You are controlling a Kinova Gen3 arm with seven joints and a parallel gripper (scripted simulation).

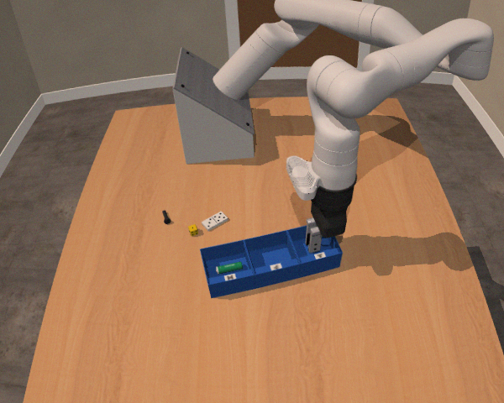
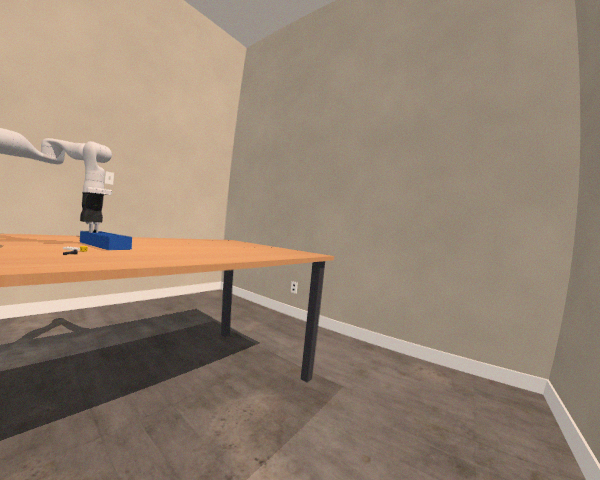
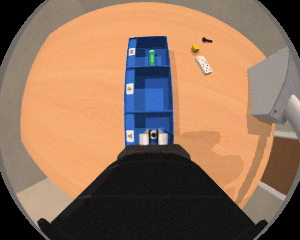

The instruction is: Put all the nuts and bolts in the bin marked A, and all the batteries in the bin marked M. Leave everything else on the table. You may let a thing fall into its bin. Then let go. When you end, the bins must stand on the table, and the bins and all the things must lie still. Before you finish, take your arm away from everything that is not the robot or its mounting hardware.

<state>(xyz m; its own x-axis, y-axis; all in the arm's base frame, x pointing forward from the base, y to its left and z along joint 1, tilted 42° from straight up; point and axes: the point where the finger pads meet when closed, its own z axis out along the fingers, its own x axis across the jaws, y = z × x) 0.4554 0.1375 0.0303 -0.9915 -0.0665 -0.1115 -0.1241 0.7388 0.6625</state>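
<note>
The silver nut lies 20 mm below my hand. Round my hand: green battery (160 mm to the right, 20 mm below, 20 mm ahead); blue three-compartment bin (80 mm to the right, 20 mm ahead, 10 mm below); white domino (180 mm to the right, 110 mm behind, 30 mm below).
</note>
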